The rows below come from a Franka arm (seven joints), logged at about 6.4 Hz.
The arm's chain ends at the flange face. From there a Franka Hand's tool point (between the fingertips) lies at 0.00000 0.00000 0.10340 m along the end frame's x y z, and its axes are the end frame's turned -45 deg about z.
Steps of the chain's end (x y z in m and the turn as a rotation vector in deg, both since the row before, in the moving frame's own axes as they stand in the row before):
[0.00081, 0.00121, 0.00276, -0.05, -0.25, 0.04]
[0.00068, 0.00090, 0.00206, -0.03, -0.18, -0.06]
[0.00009, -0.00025, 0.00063, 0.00, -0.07, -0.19]
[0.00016, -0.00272, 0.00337, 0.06, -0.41, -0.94]
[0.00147, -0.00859, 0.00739, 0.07, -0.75, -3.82]
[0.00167, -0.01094, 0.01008, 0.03, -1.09, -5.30]
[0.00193, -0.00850, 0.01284, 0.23, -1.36, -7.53]
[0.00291, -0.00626, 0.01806, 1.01, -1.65, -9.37]
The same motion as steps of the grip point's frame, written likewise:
[-0.00067, 0.00117, 0.00276, 0.14, -0.21, 0.04]
[-0.00042, 0.00093, 0.00206, 0.11, -0.15, -0.06]
[0.00015, -0.00020, 0.00063, 0.05, -0.05, -0.19]
[0.00158, -0.00241, 0.00337, 0.33, -0.25, -0.94]
[0.00621, -0.00605, 0.00738, 0.58, -0.48, -3.82]
[0.00750, -0.00792, 0.01006, 0.79, -0.75, -5.30]
[0.00580, -0.00657, 0.01281, 1.12, -0.80, -7.53]
[0.00539, -0.00568, 0.01800, 1.88, -0.45, -9.37]

